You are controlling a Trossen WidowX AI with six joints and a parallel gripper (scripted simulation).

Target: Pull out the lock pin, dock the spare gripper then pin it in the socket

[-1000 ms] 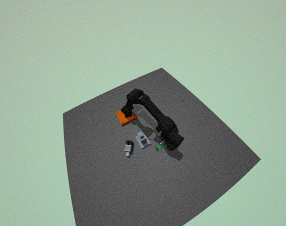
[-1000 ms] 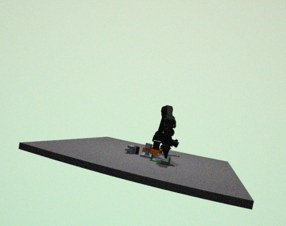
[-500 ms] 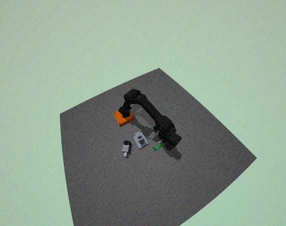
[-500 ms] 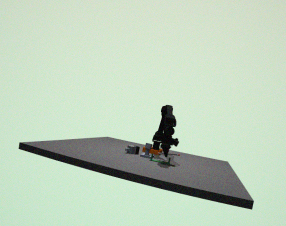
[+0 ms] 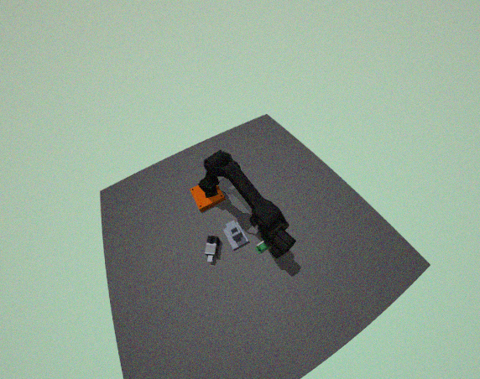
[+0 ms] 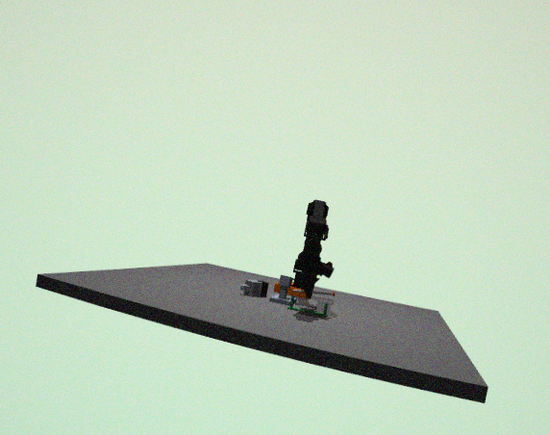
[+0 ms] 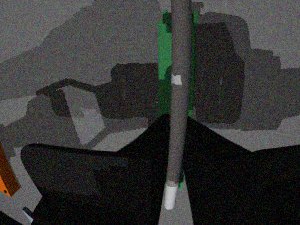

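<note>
My gripper tip is 3 cm above the green rest. The rest, counted from my gripper tip: grey mount (7 cm behind, 13 cm to the right); spare gripper (4 cm behind, 25 cm to the right, 2 cm below).
</note>
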